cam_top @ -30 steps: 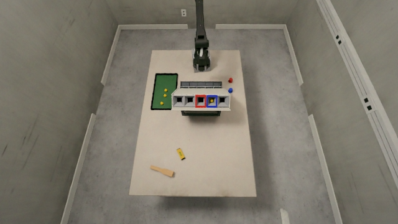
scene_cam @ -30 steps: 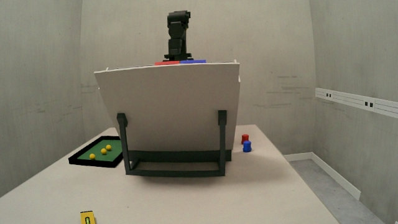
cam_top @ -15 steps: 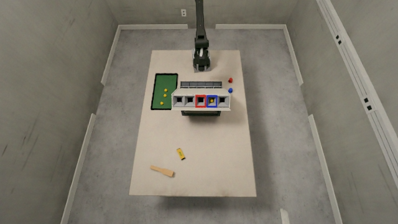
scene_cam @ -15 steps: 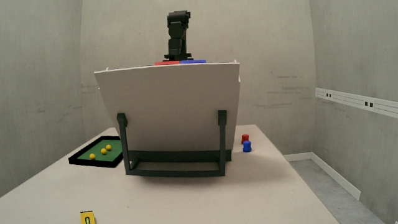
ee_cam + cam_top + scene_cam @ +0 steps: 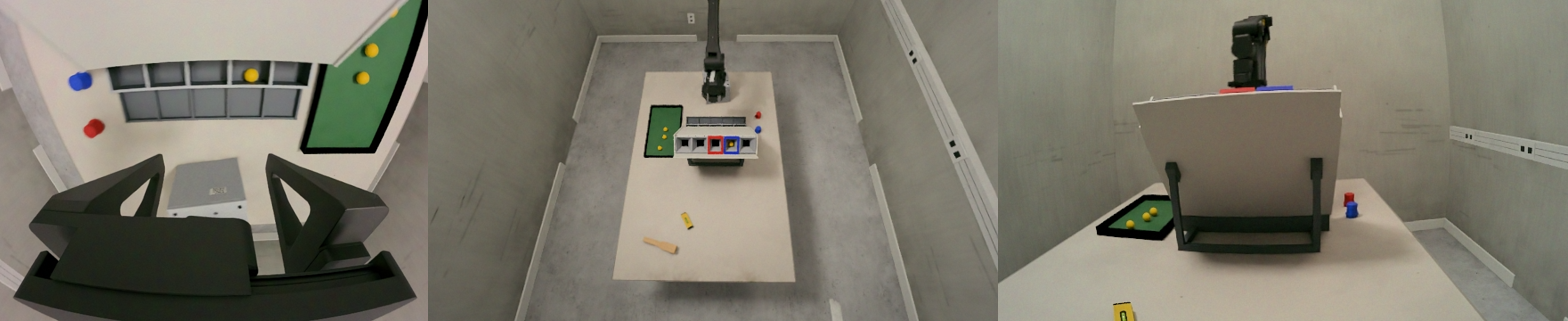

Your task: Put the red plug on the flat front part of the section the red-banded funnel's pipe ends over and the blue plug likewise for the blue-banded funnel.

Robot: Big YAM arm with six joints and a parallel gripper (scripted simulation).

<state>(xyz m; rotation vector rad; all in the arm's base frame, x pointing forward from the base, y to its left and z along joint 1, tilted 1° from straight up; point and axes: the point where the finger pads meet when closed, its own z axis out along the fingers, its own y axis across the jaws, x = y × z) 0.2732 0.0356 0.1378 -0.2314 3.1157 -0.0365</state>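
Now: the green marble tray 80 mm ahead of my hand, 310 mm to the right of it and 280 mm below it. Round my hand: blue band: 280 mm ahead, 140 mm to the left, 30 mm above; then cover: 140 mm ahead, 40 mm to the left, 80 mm below; then red band: 290 mm ahead, 60 mm to the left, 30 mm above.
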